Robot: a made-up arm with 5 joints.
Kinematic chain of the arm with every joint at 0, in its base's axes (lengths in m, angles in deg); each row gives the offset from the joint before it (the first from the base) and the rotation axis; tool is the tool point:
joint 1: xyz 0 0 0.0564 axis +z
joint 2: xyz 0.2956 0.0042 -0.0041 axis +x
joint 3: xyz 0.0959 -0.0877 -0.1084 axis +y
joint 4: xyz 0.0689 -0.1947 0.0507 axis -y
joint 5: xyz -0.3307 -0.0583 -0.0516 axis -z
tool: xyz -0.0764 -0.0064 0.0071
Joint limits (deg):
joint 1: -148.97..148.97
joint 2: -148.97..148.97
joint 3: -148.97..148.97
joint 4: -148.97..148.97
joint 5: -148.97..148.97
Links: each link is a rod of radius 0.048 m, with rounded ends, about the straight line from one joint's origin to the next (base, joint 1, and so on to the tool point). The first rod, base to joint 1, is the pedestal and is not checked.
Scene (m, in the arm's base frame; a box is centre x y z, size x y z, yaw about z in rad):
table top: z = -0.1
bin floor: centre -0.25 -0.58 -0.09 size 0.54 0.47 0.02 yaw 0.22
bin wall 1: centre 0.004 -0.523 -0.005 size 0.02 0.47 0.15 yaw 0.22
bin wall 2: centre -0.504 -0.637 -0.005 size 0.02 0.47 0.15 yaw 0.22
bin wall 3: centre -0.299 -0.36 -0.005 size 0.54 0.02 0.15 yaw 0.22
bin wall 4: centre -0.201 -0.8 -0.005 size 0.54 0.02 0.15 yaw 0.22
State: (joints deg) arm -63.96 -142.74 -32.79 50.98 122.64
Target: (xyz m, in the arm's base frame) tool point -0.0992 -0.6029 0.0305
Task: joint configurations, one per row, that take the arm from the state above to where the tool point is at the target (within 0.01 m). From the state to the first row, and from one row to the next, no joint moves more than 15 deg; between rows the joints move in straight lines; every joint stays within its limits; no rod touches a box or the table.
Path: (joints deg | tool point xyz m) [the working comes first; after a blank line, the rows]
Joints at the target: -54.53 -49.36 -29.82 53.39 109.73
Straight joint move there: clear.

1: -62.61 -129.40 -32.37 51.32 120.80 | 0.1310 -0.4211 0.4711
2: -61.27 -116.06 -31.94 51.67 118.95 | 0.0556 -0.4645 0.4411
3: -59.92 -102.72 -31.52 52.01 117.11 | -0.0092 -0.5069 0.3890
4: -58.57 -89.38 -31.09 52.35 115.27 | -0.0597 -0.5449 0.3175
5: -57.23 -76.04 -30.67 52.70 113.42 | -0.0927 -0.5755 0.2307
6: -55.88 -62.70 -30.25 53.04 111.58 | -0.1060 -0.5956 0.1332
7: -54.53 -49.36 -29.82 53.39 109.73 | -0.0992 -0.6029 0.0305

